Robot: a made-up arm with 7 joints.
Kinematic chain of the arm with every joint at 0, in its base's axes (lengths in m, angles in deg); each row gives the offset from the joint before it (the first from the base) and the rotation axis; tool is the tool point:
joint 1: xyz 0 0.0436 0 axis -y
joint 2: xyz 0 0.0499 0 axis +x
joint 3: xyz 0 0 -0.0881 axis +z
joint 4: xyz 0 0 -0.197 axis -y
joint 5: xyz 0 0 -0.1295 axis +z
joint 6: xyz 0 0 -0.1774 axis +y
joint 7: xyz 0 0 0 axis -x
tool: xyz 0 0 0
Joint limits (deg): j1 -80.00..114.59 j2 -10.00..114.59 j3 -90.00..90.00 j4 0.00..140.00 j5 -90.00..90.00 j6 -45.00..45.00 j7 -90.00..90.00
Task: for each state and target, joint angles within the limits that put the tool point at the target. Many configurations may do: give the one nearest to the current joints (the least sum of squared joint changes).
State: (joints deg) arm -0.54 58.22 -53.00 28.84 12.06 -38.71 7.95
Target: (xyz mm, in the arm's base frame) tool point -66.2 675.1 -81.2
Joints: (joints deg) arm -46.80 83.13 -67.55 6.80 12.06 -38.71 7.95
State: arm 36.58 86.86 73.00 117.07 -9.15 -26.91 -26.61
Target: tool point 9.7 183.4 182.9
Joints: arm 26.30 76.57 63.00 139.89 -9.15 -26.91 -26.61
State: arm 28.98 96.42 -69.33 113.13 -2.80 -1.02 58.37
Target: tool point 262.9 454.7 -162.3
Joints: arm 34.22 87.41 -64.58 73.24 -2.80 -1.02 58.37
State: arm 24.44 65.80 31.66 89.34 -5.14 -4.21 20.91
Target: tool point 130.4 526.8 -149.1
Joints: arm -3.87 37.64 61.45 72.88 -5.14 -4.21 20.91
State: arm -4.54 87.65 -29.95 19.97 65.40 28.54 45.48
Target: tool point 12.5 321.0 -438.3
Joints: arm -23.87 57.28 -48.04 66.94 65.40 28.54 45.48
